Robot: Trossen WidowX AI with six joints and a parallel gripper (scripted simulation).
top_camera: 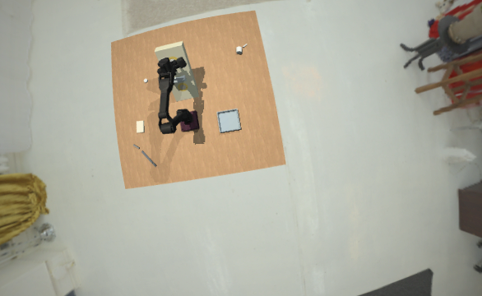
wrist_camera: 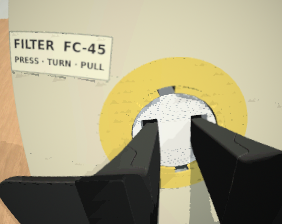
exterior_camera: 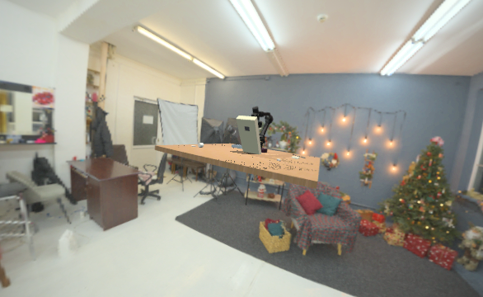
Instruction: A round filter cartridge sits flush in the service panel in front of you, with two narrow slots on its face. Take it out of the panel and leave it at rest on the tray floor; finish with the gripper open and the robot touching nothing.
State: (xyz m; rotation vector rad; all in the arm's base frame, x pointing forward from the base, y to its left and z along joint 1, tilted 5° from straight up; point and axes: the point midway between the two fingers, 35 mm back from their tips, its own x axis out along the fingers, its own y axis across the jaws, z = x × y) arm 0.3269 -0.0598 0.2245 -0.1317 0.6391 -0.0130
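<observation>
The round filter cartridge lies 10 mm below my gripper tip and 10 mm ahead of it. The rest, counted from my gripper tip: cream block (450 mm to the left, 280 mm behind, 250 mm below); then service panel (80 mm below, 40 mm behind); then pale blue tray (450 mm behind, 250 mm below, 230 mm to the right).
</observation>
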